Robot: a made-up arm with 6 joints. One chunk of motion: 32 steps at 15 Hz.
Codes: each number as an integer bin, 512 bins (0 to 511) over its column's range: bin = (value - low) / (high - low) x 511, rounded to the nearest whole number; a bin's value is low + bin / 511 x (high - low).
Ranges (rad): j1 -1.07..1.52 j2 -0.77..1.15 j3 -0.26..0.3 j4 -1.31..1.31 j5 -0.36..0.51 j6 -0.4..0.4
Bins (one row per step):
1: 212 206 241 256 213 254
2: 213 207 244 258 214 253
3: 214 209 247 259 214 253
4: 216 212 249 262 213 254
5: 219 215 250 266 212 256
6: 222 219 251 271 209 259
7: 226 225 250 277 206 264
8: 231 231 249 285 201 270
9: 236 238 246 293 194 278
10: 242 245 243 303 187 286
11: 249 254 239 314 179 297
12: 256 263 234 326 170 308
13: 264 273 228 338 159 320
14: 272 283 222 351 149 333
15: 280 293 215 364 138 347
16: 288 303 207 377 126 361
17: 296 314 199 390 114 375
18: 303 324 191 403 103 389
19: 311 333 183 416 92 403
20: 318 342 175 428 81 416
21: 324 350 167 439 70 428
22: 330 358 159 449 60 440
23: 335 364 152 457 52 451
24: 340 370 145 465 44 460
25: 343 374 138 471 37 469
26: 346 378 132 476 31 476
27: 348 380 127 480 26 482
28: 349 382 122 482 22 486
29: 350 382 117 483 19 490
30: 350 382 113 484 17 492
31: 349 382 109 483 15 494
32: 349 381 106 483 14 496
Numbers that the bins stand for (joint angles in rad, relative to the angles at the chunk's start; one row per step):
1: 0.0045 0.0040 0.0041 0.0026 0.0026 -0.0023
2: 0.0096 0.0078 0.0074 0.0128 0.0043 -0.0039
3: 0.0147 0.0153 0.0107 0.0179 0.0043 -0.0039
4: 0.0248 0.0266 0.0129 0.0333 0.0026 -0.0023
5: 0.0400 0.0378 0.0140 0.0538 0.0009 0.0008
6: 0.0552 0.0529 0.0151 0.0795 -0.0042 0.0055
7: 0.0755 0.0754 0.0140 0.1102 -0.0093 0.0133
8: 0.1008 0.0979 0.0129 0.1513 -0.0178 0.0227
9: 0.1262 0.1242 0.0096 0.1923 -0.0297 0.0352
10: 0.1566 0.1505 0.0063 0.2435 -0.0416 0.0477
11: 0.1921 0.1844 0.0019 0.2999 -0.0552 0.0650
12: 0.2275 0.2182 -0.0036 0.3615 -0.0706 0.0822
13: 0.2681 0.2558 -0.0101 0.4230 -0.0893 0.1010
14: 0.3086 0.2933 -0.0167 0.4896 -0.1063 0.1213
15: 0.3492 0.3309 -0.0244 0.5563 -0.1250 0.1432
16: 0.3897 0.3685 -0.0332 0.6230 -0.1455 0.1652
17: 0.4303 0.4098 -0.0419 0.6896 -0.1659 0.1871
18: 0.4658 0.4474 -0.0507 0.7563 -0.1846 0.2090
19: 0.5063 0.4812 -0.0595 0.8229 -0.2034 0.2309
20: 0.5418 0.5150 -0.0682 0.8844 -0.2221 0.2513
21: 0.5722 0.5451 -0.0770 0.9408 -0.2408 0.2701
22: 0.6026 0.5751 -0.0858 0.9921 -0.2578 0.2888
23: 0.6279 0.5977 -0.0934 1.0331 -0.2715 0.3061
24: 0.6533 0.6202 -0.1011 1.0741 -0.2851 0.3202
25: 0.6685 0.6352 -0.1088 1.1049 -0.2970 0.3342
26: 0.6837 0.6503 -0.1153 1.1305 -0.3072 0.3452
27: 0.6938 0.6578 -0.1208 1.1511 -0.3157 0.3546
28: 0.6989 0.6653 -0.1263 1.1613 -0.3225 0.3609
29: 0.7040 0.6653 -0.1318 1.1664 -0.3277 0.3671
30: 0.7040 0.6653 -0.1362 1.1716 -0.3311 0.3703
31: 0.6989 0.6653 -0.1405 1.1664 -0.3345 0.3734
32: 0.6989 0.6615 -0.1438 1.1664 -0.3362 0.3765

